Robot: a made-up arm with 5 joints.
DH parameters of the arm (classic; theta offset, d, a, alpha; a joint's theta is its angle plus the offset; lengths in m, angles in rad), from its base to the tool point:
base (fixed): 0 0 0 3.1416
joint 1: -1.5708 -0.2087 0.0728 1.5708
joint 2: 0 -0.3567 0.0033 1.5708
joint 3: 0 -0.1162 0.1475 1.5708
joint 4: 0 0.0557 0.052 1.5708
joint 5: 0.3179 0 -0.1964 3.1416
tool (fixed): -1.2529 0.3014 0 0
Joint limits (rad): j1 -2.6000..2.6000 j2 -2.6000..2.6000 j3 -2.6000..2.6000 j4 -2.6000..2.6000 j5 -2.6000..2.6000
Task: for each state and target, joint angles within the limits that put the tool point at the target. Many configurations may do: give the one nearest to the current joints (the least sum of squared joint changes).
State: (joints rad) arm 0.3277 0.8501 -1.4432 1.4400 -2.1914
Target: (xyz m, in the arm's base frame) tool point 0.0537 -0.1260 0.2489
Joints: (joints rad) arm 0.4527 0.6736 -1.9931 1.7514 -2.1459
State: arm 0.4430 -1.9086 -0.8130 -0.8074 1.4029
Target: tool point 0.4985 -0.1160 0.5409
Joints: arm 0.0180 -1.7963 -0.7500 -0.6207 1.2332
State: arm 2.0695 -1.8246 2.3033 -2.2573 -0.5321
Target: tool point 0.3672 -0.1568 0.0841
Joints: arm 2.0642 -1.9496 2.3345 -2.4382 -0.5385
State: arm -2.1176 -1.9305 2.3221 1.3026 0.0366
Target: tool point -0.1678 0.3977 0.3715
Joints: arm -1.9073 -2.0676 2.5756 0.8921 -0.1564
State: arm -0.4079 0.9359 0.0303 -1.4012 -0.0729
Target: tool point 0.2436 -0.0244 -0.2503
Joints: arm -0.0412 1.6157 0.1933 -1.8804 0.0990
